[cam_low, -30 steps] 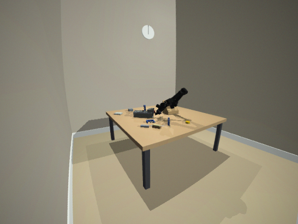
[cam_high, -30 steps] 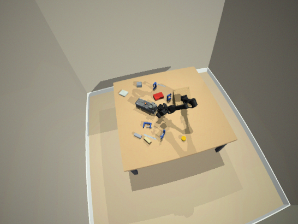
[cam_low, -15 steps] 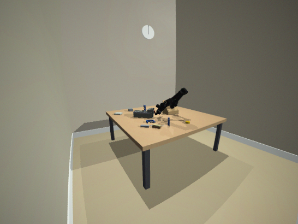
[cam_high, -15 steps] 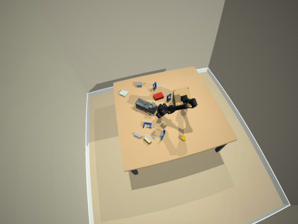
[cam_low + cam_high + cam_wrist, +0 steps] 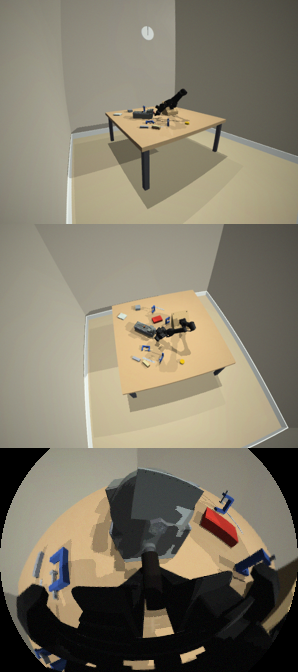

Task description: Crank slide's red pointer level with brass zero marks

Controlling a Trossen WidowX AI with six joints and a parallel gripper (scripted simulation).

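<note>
My gripper tip is now 3 cm below the dark crank handle, 1 cm to the right of it and 1 cm past it. Round my gripper tip: red pointer: 12 cm to the right, 12 cm ahead, 5 cm above; then tan block: 32 cm to the left, 20 cm ahead, 2 cm below; then yellow disc: 40 cm to the left, 19 cm behind, 3 cm below.
</note>
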